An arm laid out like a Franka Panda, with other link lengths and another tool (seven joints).
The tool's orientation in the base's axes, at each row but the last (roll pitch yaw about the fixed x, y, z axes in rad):
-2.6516 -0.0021 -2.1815
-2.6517 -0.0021 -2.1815
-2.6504 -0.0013 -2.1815
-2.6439 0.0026 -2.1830
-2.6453 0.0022 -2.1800
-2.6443 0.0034 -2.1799
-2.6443 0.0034 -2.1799
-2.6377 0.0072 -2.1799
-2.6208 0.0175 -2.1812
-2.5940 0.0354 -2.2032
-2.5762 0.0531 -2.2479
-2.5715 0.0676 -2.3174
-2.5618 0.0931 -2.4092
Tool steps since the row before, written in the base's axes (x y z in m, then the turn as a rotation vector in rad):
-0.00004 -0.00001 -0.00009 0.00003 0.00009 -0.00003
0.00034 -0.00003 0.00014 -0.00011 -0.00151 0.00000
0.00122 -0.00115 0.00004 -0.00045 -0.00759 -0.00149
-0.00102 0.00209 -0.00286 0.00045 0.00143 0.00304
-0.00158 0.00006 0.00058 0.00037 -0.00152 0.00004
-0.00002 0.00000 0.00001 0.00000 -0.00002 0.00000
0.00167 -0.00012 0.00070 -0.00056 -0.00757 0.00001
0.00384 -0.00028 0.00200 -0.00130 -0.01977 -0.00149
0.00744 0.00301 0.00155 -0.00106 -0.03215 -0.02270
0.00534 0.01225 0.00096 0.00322 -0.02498 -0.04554
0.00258 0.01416 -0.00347 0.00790 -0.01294 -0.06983
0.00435 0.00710 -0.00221 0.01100 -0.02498 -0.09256
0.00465 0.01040 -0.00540 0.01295 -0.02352 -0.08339
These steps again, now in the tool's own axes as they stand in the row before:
0.00003 0.00007 0.00007 -0.00009 0.00004 0.00001
-0.00017 -0.00033 0.00002 0.00130 -0.00068 0.00037
0.00024 -0.00148 0.00075 0.00647 -0.00281 0.00320
-0.00112 0.00316 0.00154 -0.00144 -0.00105 -0.00288
0.00085 0.00089 -0.00115 0.00103 -0.00105 0.00052
0.00001 0.00001 -0.00002 0.00002 -0.00001 0.00001
-0.00086 -0.00160 0.00007 0.00653 -0.00342 0.00182
-0.00198 -0.00386 -0.00014 0.01697 -0.00831 0.00614
-0.00676 -0.00450 0.00093 0.02734 -0.00417 0.02802
-0.01306 0.00225 -0.00195 0.01985 0.00853 0.04734
-0.01245 0.00801 -0.00018 0.00883 0.02517 0.06629
-0.00800 0.00286 0.00144 0.01709 0.02837 0.09064
-0.00986 0.00734 0.00277 0.01382 0.02330 0.08331

